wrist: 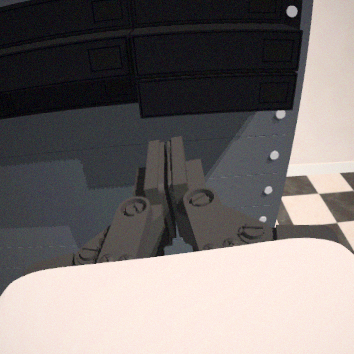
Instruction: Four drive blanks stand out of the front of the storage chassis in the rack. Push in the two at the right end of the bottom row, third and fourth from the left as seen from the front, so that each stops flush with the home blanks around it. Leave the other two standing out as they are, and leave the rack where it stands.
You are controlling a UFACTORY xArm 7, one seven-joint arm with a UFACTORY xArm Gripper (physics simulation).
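Places are measured from the arm's base along level axes (x back, y down, z right), in millimetres.
Where they show: gripper, fingertip midpoint: (170,162).
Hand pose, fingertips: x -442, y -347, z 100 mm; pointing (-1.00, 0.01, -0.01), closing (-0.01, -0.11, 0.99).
Each offset is from my fingertips to the top centre of the thing. "spot": to the spot under its first point.
The bottom-row blank at the right end {spot: dy -14, dx -58, dz +21 mm} (200,95) is dark and stands out of the storage chassis, its left side edge and lower edge forward of its left neighbour. The third bottom-row blank {dy -28, dx -150, dz -80 mm} (65,96) lies further back, in shadow under the blank above it. Above, the right-end middle-row blank {dy -56, dx -119, dz +32 mm} (200,52) stands out, and the third middle-row blank {dy -56, dx -118, dz -78 mm} (55,64) also juts forward of the bottom row. My gripper (170,162) is shut and empty. Its tips show below the bottom row, under the left part of the right-end blank; their distance from the front is hard to tell.
Top-row blanks {spot: dy -63, dx -94, dz +26 mm} (200,14) run along the upper edge of the view. The grey rack {spot: dy +62, dx -110, dz +75 mm} (250,150) has a right side strip with round pale studs {spot: dy +69, dx -110, dz +100 mm} (274,155). Beyond it are a pale wall (330,90) and a checkered floor (305,207).
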